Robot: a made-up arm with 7 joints.
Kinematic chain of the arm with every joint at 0, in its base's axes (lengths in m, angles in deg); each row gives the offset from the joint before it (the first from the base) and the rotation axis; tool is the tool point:
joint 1: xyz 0 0 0.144 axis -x
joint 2: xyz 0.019 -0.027 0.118 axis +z
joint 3: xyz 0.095 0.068 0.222 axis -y
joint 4: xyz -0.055 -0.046 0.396 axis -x
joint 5: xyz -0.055 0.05 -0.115 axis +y
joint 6: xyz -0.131 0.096 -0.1 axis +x
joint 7: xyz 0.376 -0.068 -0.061 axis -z
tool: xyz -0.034 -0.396 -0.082
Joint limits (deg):
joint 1: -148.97..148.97
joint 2: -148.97..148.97
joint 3: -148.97..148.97
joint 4: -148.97..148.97
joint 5: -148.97..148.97
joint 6: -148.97..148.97
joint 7: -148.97..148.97
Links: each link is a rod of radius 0.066 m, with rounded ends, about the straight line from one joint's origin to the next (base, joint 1, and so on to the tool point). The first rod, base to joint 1, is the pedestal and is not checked.
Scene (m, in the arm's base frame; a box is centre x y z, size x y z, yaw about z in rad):
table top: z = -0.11
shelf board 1: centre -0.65 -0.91 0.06 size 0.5 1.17 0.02 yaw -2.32
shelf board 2: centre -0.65 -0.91 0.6 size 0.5 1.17 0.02 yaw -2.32
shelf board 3: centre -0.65 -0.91 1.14 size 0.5 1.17 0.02 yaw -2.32
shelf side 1: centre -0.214 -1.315 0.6 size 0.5 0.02 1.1 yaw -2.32
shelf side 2: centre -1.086 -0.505 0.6 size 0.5 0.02 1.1 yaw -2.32
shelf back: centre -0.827 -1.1 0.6 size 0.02 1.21 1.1 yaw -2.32
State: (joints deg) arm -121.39 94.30 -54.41 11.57 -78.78 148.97 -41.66
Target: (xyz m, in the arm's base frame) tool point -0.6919 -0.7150 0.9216
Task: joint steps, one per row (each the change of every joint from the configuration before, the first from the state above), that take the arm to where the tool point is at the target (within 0.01 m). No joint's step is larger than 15 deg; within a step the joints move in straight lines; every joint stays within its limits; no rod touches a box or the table.
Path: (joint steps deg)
1: 12.35 8.56 1.72 7.94 7.46 -0.25 -7.39
2: 12.36 8.56 1.71 7.94 7.45 -0.25 -7.38
3: 12.35 8.57 1.72 7.94 7.46 -0.25 -7.39
4: 12.35 8.56 1.72 7.94 7.45 -0.25 -7.39
5: 12.36 8.56 1.71 7.94 7.46 -0.26 -7.39
6: -9.69 -13.16 -5.26 -12.74 -8.31 -3.39 9.74
7: -9.69 -13.15 -5.26 -12.73 -8.31 -3.39 9.74
8: -9.68 -13.16 -5.26 -12.74 -8.31 -3.40 9.74
9: -9.69 -13.15 -5.26 -12.74 -8.30 -3.39 9.73
10: 8.52 13.31 3.92 -7.42 -10.23 7.41 -5.37
11: 8.52 13.30 3.91 -7.42 -10.22 7.42 -5.38

